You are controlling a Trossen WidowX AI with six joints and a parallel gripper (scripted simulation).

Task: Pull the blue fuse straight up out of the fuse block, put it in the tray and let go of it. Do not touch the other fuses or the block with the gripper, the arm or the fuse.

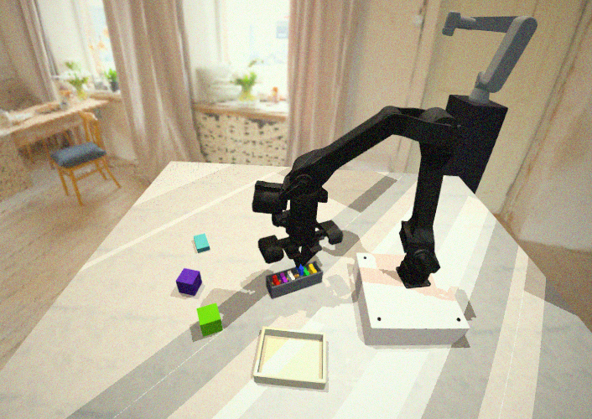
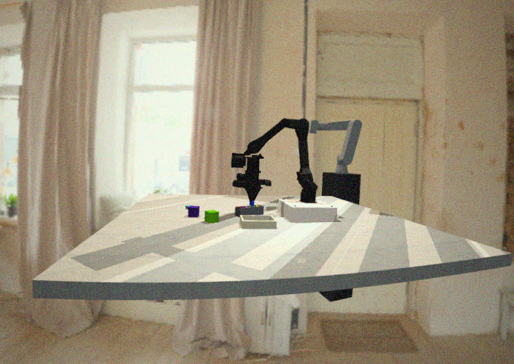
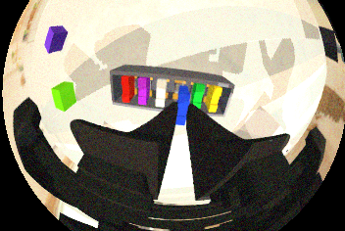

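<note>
Right now the cream tray is 4 cm ahead of my gripper tip, 19 cm to the left of it and 6 cm below it. Also, from my gripper tip: blue fuse (1 cm below).
</note>
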